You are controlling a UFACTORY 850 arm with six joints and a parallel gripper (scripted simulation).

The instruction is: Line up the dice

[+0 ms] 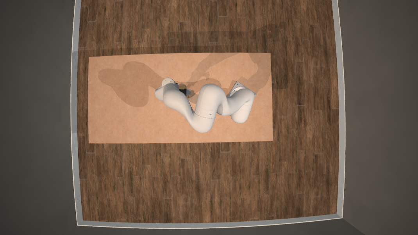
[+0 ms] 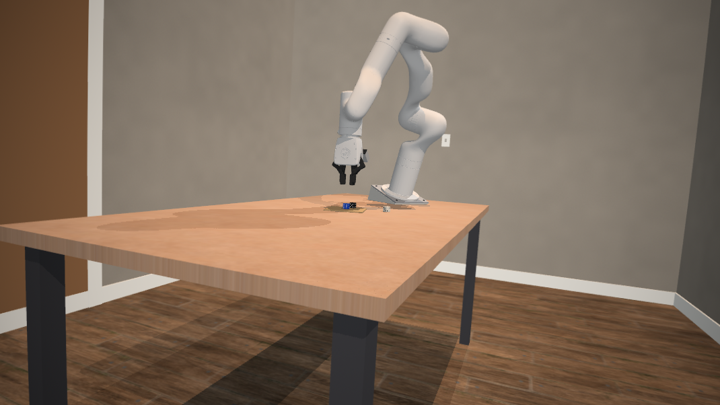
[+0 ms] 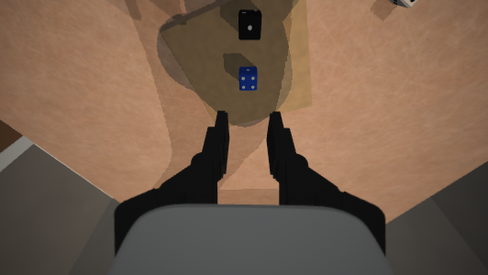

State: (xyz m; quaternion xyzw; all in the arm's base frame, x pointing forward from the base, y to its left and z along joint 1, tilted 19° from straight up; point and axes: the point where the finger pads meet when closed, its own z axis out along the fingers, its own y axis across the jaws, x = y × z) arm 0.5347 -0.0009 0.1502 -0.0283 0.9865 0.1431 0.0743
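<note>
The white die lies 120 mm to the left of my hand, 100 mm below it and 90 mm behind it. The rest, counted from my hand: black die 100 mm below, 50 mm behind; blue die 100 mm below; mat 110 mm below.
</note>
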